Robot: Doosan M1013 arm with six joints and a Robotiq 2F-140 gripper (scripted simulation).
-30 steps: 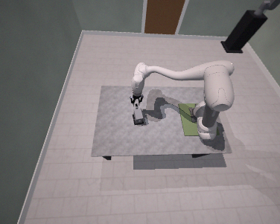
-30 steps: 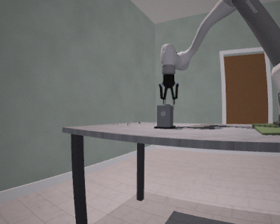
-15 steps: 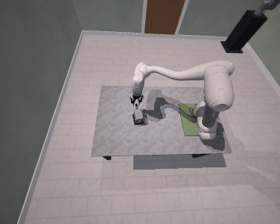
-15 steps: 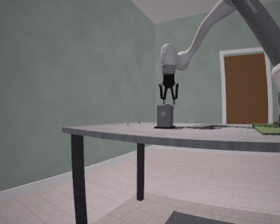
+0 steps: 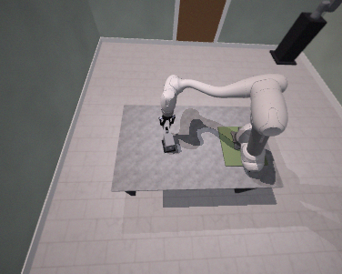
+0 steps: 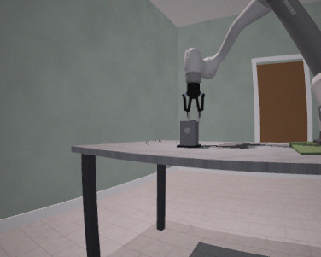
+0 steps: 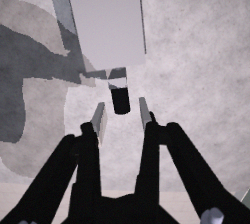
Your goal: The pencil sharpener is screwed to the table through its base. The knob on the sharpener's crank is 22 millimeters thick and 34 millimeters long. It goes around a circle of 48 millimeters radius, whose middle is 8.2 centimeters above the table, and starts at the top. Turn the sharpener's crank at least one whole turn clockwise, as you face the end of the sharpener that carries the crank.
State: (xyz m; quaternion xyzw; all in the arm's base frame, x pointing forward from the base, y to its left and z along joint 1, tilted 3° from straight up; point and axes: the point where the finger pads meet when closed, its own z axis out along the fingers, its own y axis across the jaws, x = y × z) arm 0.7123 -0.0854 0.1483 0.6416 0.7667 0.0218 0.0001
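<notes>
My gripper is now 2 cm to the right of the sharpener crank and 3 cm above it.
</notes>
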